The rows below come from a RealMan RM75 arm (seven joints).
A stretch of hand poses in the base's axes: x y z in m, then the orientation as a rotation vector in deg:
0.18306, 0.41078, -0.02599, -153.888, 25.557, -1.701
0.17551, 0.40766, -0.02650, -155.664, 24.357, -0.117
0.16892, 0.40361, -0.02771, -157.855, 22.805, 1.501
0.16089, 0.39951, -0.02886, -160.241, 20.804, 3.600
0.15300, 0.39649, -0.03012, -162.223, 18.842, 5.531
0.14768, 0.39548, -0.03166, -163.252, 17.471, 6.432
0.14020, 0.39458, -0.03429, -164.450, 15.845, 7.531
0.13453, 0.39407, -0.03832, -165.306, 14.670, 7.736
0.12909, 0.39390, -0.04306, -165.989, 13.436, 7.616
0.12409, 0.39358, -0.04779, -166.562, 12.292, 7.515
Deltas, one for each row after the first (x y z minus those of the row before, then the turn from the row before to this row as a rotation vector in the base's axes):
-0.00755, -0.00312, -0.00051, -1.396, 1.143, 1.250
-0.00659, -0.00405, -0.00121, -1.784, 1.155, 1.520
-0.00803, -0.00410, -0.00115, -1.919, 1.432, 1.878
-0.00789, -0.00302, -0.00126, -1.590, 1.268, 1.757
-0.00532, -0.00101, -0.00154, -0.807, 0.545, 1.129
-0.00748, -0.00090, -0.00263, -0.956, 0.662, 1.328
-0.00567, -0.00051, -0.00403, -0.708, 0.075, 0.898
-0.00544, -0.00017, -0.00474, -0.545, -0.158, 0.888
-0.00500, -0.00032, -0.00473, -0.454, -0.140, 0.814

